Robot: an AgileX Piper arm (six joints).
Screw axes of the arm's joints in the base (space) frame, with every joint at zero. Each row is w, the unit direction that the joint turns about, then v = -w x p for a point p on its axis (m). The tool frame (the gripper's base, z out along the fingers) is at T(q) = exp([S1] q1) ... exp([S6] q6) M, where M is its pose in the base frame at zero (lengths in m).
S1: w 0 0 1 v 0 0 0
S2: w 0 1 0 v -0.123 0 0
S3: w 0 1 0 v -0.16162 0 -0.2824
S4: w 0.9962 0 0.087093 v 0 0.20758 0
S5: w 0 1 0 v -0.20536 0 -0.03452
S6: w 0.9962 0 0.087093 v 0 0.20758 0
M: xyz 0.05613 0 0.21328 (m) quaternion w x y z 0.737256 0 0.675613 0
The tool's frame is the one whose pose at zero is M.
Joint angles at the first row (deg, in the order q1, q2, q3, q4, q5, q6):
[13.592 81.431 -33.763 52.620 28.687 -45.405]
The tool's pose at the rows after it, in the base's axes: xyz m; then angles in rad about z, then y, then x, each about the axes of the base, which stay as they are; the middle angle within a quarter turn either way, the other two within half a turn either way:
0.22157 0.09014 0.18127 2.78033 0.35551 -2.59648
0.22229 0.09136 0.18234 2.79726 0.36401 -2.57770
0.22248 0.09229 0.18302 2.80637 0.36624 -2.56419
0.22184 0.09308 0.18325 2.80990 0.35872 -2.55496
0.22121 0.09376 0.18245 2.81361 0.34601 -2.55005
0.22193 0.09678 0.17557 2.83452 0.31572 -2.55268
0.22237 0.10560 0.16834 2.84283 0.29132 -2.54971
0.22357 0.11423 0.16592 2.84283 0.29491 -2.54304
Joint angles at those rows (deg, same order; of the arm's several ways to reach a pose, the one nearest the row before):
[13.591 81.430 -33.763 54.115 28.830 -45.687]
[13.592 81.430 -33.762 56.437 28.829 -46.372]
[13.593 81.431 -33.762 57.887 29.044 -46.843]
[13.593 81.430 -33.762 58.370 29.656 -46.874]
[13.593 81.636 -33.762 58.459 30.316 -46.728]
[14.124 83.378 -33.763 59.144 30.544 -46.507]
[16.189 85.416 -33.873 61.181 29.629 -46.943]
[18.295 86.522 -34.225 63.591 28.011 -47.598]

